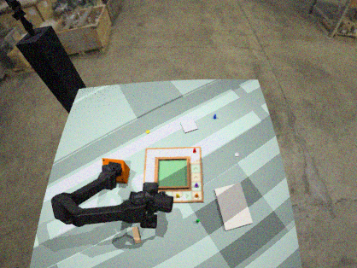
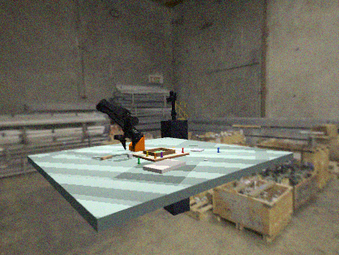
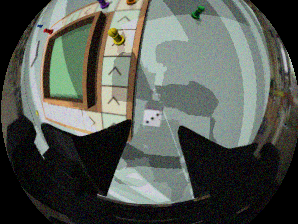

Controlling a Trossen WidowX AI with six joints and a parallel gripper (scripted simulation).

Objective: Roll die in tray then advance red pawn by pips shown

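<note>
The white die lies 4 cm below my gripper tip. The rest, counted from my gripper tip: yellow pawn (10 cm ahead, 8 cm to the left, 2 cm below); then wooden block (6 cm behind, 13 cm to the right, 4 cm below); then orange pawn (18 cm ahead, 9 cm to the left, 2 cm below).
</note>
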